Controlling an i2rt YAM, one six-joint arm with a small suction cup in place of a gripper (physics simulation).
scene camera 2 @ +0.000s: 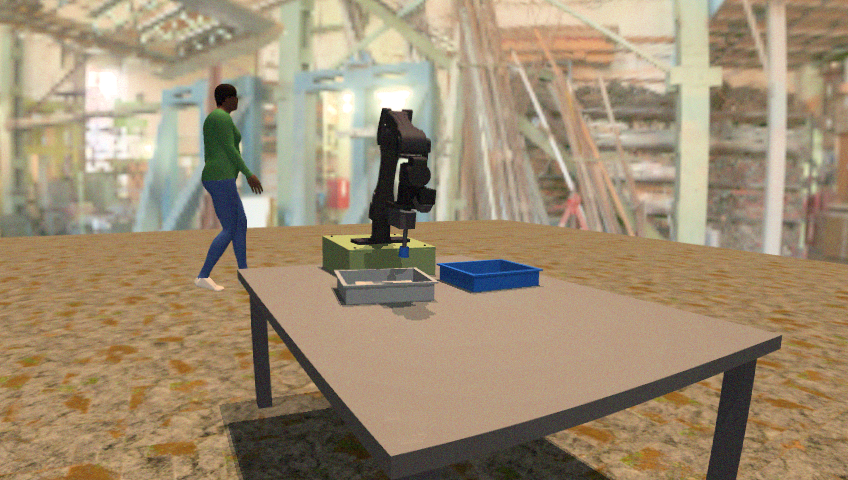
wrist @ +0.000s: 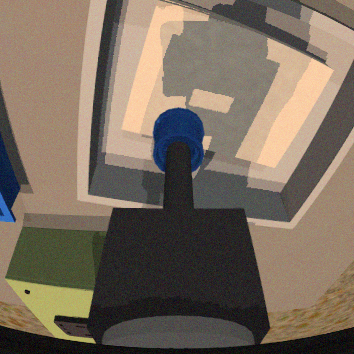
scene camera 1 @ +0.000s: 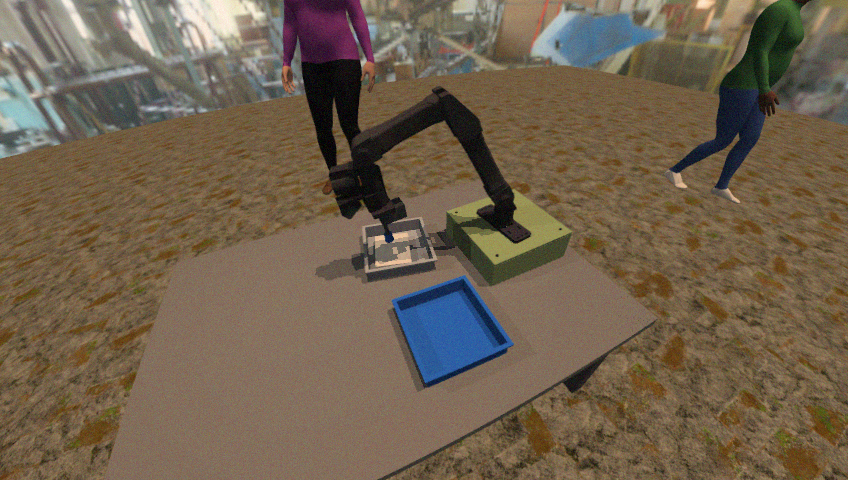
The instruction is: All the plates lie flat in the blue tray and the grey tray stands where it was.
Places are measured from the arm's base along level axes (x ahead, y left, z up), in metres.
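Pixels of known places: end effector, tool point: (scene camera 2: 403, 256) (wrist: 177, 130) (scene camera 1: 389, 239); arm's base, origin of the base link: (scene camera 2: 380, 241) (scene camera 1: 502, 223).
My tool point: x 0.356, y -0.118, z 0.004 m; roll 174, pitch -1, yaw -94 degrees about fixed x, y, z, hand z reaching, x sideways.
For each thing: its top centre in the pictures, then the offset to it from my tool point.
- grey tray, middle of its top: (wrist: 231, 128) (scene camera 2: 383, 275) (scene camera 1: 396, 241) 0.037 m back, 0.043 m right, 0.055 m down
- blue tray, middle of its top: (scene camera 1: 448, 320) (scene camera 2: 488, 266) 0.017 m back, 0.313 m left, 0.055 m down
The grey tray (scene camera 1: 399, 273) (scene camera 2: 386, 294) (wrist: 84, 150) stands upright on the table beside the arm's base. A pale, square-cornered plate (scene camera 1: 402, 259) (wrist: 140, 100) lies inside it, partly in the arm's shadow; I cannot tell whether more plates lie under it. The blue tray (scene camera 1: 452, 333) (scene camera 2: 490, 282) (wrist: 6, 185) stands apart from the grey one, and its floor shows bare in scene camera 1. My blue suction cup (scene camera 1: 389, 237) (scene camera 2: 404, 252) (wrist: 178, 132) points down over the grey tray, above the plate, with nothing attached.
The arm stands on a green block (scene camera 1: 541, 234) (scene camera 2: 339, 255) (wrist: 55, 255) next to both trays. A person in purple (scene camera 1: 333, 29) stands on the floor behind the table. A person in green (scene camera 1: 767, 59) (scene camera 2: 221, 142) stands away from the table.
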